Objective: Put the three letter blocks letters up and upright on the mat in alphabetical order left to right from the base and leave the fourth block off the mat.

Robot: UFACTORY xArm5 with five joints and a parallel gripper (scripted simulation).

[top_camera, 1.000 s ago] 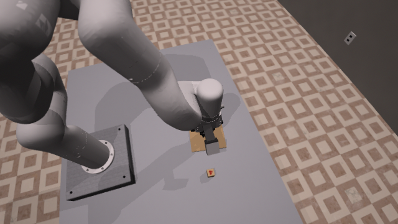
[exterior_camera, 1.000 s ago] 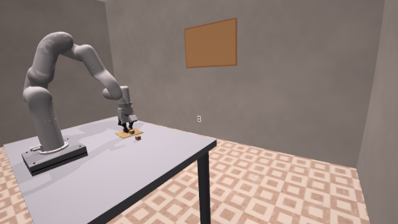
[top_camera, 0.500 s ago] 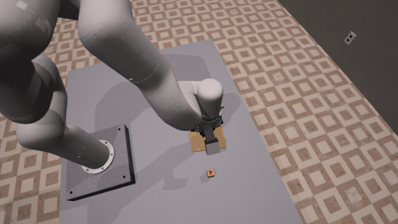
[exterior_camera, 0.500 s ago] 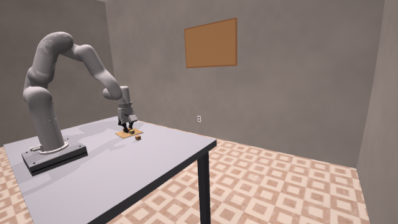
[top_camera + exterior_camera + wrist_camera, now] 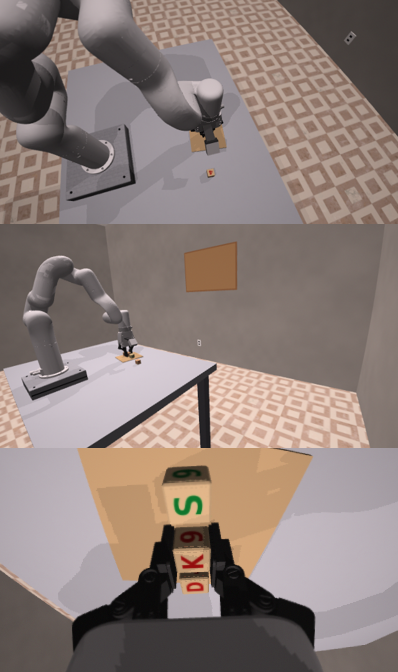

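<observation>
Right now my hand is 3 cm above the tan mat. Also, from my hand: wooden letter block 4 cm to the left, 1 cm below, 1 cm behind.
</observation>
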